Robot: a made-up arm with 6 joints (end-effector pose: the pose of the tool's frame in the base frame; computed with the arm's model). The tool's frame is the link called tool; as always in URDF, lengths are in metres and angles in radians. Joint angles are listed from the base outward.
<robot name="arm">
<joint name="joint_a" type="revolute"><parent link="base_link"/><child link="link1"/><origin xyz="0.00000 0.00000 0.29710" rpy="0.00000 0.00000 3.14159"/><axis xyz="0 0 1"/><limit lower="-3.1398" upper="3.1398"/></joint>
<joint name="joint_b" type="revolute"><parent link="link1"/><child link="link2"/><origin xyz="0.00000 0.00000 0.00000" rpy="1.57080 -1.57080 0.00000"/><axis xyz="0 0 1"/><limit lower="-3.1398" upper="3.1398"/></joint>
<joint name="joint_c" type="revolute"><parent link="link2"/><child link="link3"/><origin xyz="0.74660 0.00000 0.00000" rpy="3.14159 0.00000 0.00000"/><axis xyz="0 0 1"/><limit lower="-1.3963" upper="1.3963"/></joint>
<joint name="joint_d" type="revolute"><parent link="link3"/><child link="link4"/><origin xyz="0.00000 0.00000 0.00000" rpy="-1.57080 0.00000 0.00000"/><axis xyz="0 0 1"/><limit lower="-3.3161" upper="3.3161"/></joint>
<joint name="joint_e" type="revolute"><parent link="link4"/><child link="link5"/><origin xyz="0.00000 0.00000 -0.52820" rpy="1.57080 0.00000 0.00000"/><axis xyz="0 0 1"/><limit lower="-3.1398" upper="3.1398"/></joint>
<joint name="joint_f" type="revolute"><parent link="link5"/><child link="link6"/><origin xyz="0.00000 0.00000 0.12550" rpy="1.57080 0.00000 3.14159"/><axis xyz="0 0 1"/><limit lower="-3.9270" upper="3.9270"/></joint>
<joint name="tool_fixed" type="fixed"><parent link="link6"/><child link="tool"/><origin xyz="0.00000 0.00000 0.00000" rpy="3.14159 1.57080 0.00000"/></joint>
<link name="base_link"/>
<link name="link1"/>
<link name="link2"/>
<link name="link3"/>
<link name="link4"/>
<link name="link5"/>
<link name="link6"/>
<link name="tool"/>
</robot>
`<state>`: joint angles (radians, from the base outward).
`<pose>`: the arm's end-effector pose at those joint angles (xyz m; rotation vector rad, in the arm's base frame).
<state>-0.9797 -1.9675 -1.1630 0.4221 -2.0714 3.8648</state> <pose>-0.2953 0.2346 0.4248 -2.0059 1.0325 2.1274</pose>
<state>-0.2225 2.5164 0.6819 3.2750 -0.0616 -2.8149</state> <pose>0.3036 0.0588 -0.8139 -0.1290 1.7504 0.2509</pose>
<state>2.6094 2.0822 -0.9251 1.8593 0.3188 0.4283</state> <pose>-0.1420 0.0422 -0.2582 0.7934 -0.3120 -0.8041</pose>
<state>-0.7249 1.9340 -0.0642 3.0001 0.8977 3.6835</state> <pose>0.4530 -0.2352 -0.4562 1.0179 2.4852 0.4651</pose>
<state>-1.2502 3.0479 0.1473 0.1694 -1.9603 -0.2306</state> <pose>-0.2554 0.3767 -0.5928 -0.5730 -1.4290 -0.9279</pose>
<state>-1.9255 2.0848 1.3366 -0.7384 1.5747 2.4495</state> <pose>-0.4273 -0.8866 -0.4912 0.8091 -2.0957 1.7755</pose>
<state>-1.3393 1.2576 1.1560 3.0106 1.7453 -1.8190</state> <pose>0.4050 -1.1759 0.4899 0.2419 1.4961 0.2235</pose>
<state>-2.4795 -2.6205 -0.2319 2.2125 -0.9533 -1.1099</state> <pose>0.6975 0.4484 -0.0626 1.4513 1.1506 1.0250</pose>
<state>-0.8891 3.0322 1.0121 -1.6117 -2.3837 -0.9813</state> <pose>-0.1604 0.2058 -0.8663 -1.4076 -0.7027 -0.3683</pose>
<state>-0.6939 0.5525 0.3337 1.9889 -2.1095 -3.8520</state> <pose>0.7493 -0.5571 0.9299 0.2000 -2.3820 -0.9370</pose>
